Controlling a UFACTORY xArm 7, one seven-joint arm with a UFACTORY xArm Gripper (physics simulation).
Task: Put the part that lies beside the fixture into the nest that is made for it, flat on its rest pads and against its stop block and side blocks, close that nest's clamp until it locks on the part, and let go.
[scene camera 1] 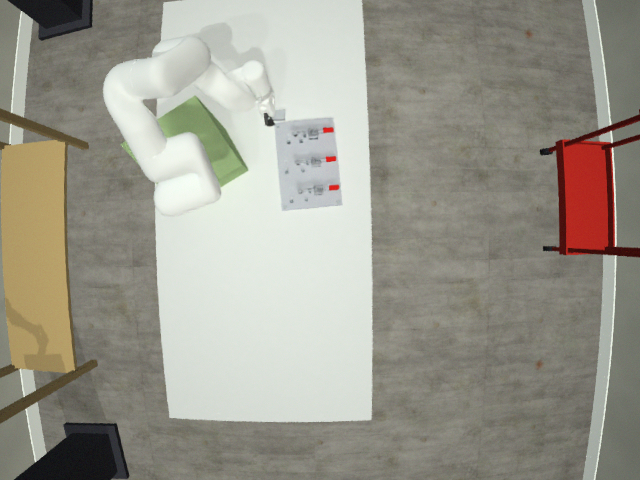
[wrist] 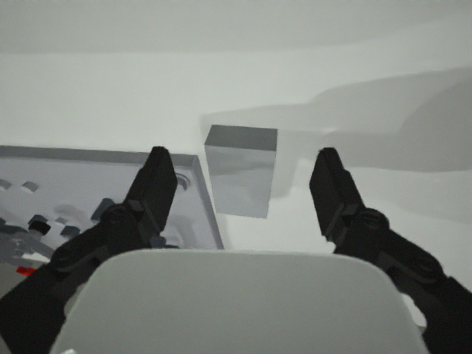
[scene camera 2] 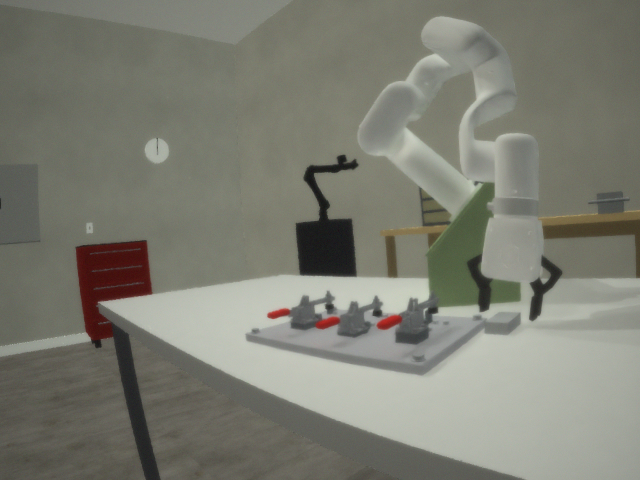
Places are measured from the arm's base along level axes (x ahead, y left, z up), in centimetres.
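Where they show: gripper, fingertip midpoint: (scene camera 1: 271,114) (wrist: 242,165) (scene camera 2: 508,315); arm's base at its link origin: (scene camera 2: 467,203).
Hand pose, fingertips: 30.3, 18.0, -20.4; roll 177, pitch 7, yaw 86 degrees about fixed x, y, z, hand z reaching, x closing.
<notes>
Things, the pixels of their top centre, and the offset from my fingertips, as dx, dy, dz. Level surfaces: height alone.
- plain grey block at its top centre: (wrist: 240,188) (scene camera 2: 503,316) (scene camera 1: 276,114) +2.0, -0.3, +0.2
- fixture plate at its top centre: (wrist: 74,228) (scene camera 2: 364,329) (scene camera 1: 307,163) +12.5, -21.1, -0.3
- white table at its surface level: dz -1.8
The part, a plain grey block (scene camera 1: 279,114) (scene camera 2: 502,322) (wrist: 241,180), lies flat on the table beside a corner of the fixture plate (scene camera 1: 285,183) (scene camera 2: 372,351) (wrist: 75,172). My gripper (scene camera 1: 269,119) (scene camera 2: 509,314) (wrist: 242,165) is open and empty. Its fingers point down, low over the table. In the wrist view the block shows between the two fingers, touching neither, and the left finger overlaps the plate's corner. Three clamps (scene camera 2: 305,312) (scene camera 2: 354,320) (scene camera 2: 412,322) with red handles stand on the plate. Their nests are small and partly hidden by the clamp arms.
The green arm base (scene camera 1: 227,149) (scene camera 2: 460,276) stands on the white table (scene camera 1: 263,310) (scene camera 2: 320,289), behind the plate in scene camera 2. Bolt heads (scene camera 2: 418,357) (scene camera 2: 255,330) stand at the plate's corners. The nearest clamp is at the block's end of the plate.
</notes>
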